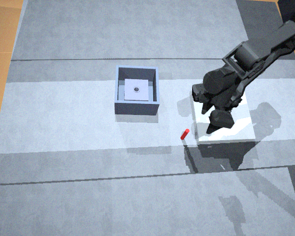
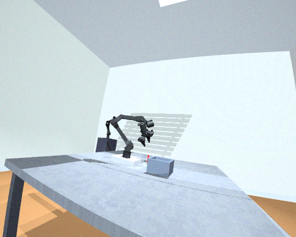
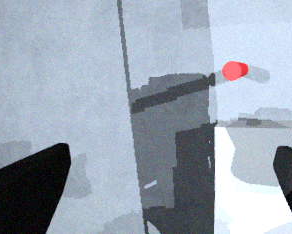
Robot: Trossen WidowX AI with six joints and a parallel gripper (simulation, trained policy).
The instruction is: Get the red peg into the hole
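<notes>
Right now the red peg is 130 mm below my gripper tip, 30 mm ahead of it and 10 mm to the right of it. Round my gripper tip: grey-blue box (220 mm ahead, 170 mm to the right, 150 mm below); then plate (220 mm ahead, 170 mm to the right, 130 mm below).
</notes>
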